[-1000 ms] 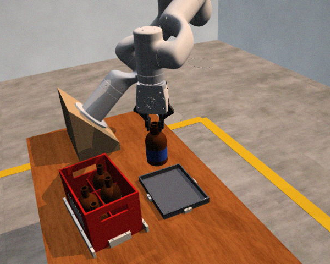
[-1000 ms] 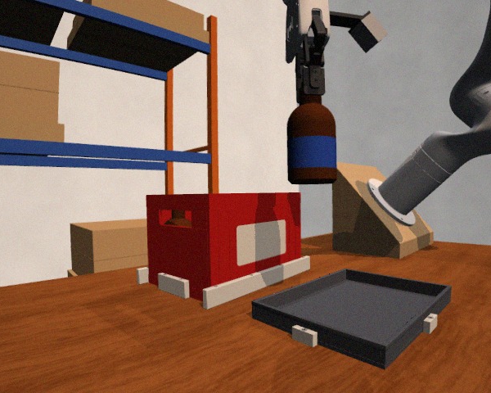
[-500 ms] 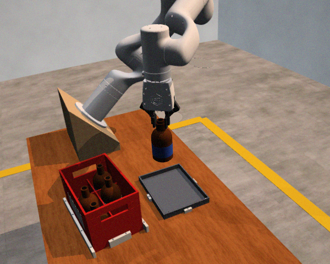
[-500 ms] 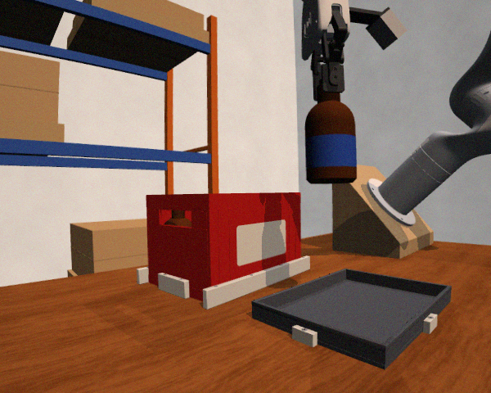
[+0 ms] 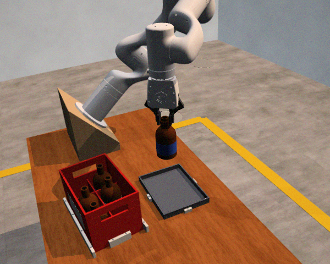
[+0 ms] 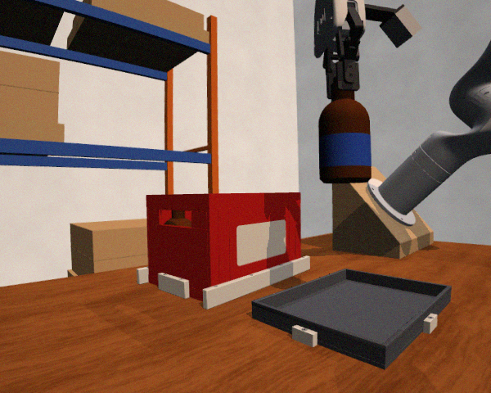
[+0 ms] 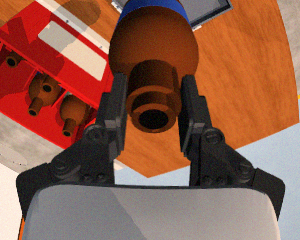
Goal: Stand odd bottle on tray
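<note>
My gripper is now 32 cm above the dark grey tray and 2 cm to the right of it. The rest, counted from my hand: red crate (27 cm to the right, 25 cm below, 3 cm behind); then brown bottle (32 cm to the right, 25 cm below, 6 cm ahead).
</note>
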